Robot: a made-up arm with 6 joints.
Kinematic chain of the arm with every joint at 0, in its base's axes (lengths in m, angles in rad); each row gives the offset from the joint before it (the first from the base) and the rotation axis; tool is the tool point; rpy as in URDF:
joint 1: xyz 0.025 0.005 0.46 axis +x
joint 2: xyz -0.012 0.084 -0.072 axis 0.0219 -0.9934 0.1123
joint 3: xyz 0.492 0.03 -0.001 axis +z
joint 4: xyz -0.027 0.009 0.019 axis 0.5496 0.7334 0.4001
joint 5: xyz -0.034 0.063 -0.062 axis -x
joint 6: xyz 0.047 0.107 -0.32 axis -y
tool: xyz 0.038 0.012 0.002 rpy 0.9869 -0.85 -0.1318
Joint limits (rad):
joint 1: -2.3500..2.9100
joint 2: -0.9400..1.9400
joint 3: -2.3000..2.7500
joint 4: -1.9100..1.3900
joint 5: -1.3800..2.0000
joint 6: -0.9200..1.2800
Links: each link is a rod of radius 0.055 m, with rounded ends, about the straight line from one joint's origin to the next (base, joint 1, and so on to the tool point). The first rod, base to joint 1, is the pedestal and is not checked.
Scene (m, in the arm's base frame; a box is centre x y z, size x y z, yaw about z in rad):
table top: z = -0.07
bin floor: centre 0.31 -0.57 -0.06 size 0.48 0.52 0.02 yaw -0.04
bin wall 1: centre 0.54 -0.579 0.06 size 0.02 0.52 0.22 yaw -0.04
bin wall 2: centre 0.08 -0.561 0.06 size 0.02 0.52 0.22 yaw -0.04
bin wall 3: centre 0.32 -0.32 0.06 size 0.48 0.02 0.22 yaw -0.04
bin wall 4: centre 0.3 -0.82 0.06 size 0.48 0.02 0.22 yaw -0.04
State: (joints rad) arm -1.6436 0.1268 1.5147 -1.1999 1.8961 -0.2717
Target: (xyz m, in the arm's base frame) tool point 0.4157 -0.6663 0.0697
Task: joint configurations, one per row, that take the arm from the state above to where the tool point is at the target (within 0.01 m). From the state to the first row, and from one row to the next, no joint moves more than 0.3 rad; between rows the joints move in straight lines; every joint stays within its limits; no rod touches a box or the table.
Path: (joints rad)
1: -1.6456 -0.0431 1.5868 -0.9454 1.6720 -0.2105
2: -1.6477 -0.2130 1.6589 -0.6910 1.4480 -0.1493
3: -1.6497 -0.3830 1.7311 -0.4365 1.2239 -0.0882
4: -1.6517 -0.5529 1.8032 -0.1820 0.9998 -0.0270
5: -1.4373 -0.7464 1.7860 -0.4467 1.1715 -0.1076
6: -1.2228 -0.9400 1.7689 -0.7114 1.3432 -0.1882

